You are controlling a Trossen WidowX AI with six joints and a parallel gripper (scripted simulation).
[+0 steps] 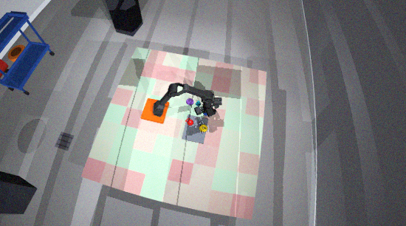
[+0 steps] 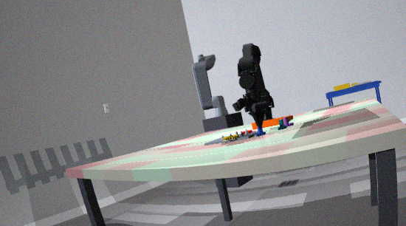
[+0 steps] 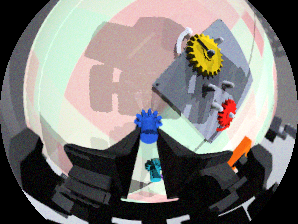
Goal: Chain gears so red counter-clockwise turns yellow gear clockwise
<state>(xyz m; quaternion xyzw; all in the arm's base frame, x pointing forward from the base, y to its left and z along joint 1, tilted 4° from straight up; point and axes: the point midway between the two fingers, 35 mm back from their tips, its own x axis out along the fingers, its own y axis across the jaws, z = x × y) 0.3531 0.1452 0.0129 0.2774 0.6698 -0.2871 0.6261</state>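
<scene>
The red gear is 90 mm behind my gripper tip, 120 mm to the right of it and 10 mm below it. From my gripper tip the other things lie so: white arrow: 60 mm ahead, 120 mm to the right, 20 mm below; then teal gear: 90 mm behind, 60 mm to the left, 10 mm below; then blue gear: 10 mm below.
</scene>
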